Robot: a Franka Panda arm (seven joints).
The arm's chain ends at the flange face. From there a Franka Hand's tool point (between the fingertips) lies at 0.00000 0.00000 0.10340 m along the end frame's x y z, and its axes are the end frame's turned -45 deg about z.
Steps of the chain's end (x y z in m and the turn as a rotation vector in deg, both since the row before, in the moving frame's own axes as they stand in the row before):
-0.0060 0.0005 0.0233 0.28 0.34 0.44
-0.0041 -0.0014 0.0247 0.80 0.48 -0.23
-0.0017 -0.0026 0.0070 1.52 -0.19 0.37
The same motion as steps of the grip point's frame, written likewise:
-0.0038 -0.0038 0.0233 -0.04 0.44 0.44
-0.0003 -0.0043 0.0247 0.23 0.91 -0.23
0.0023 -0.0052 0.0070 1.21 0.94 0.37

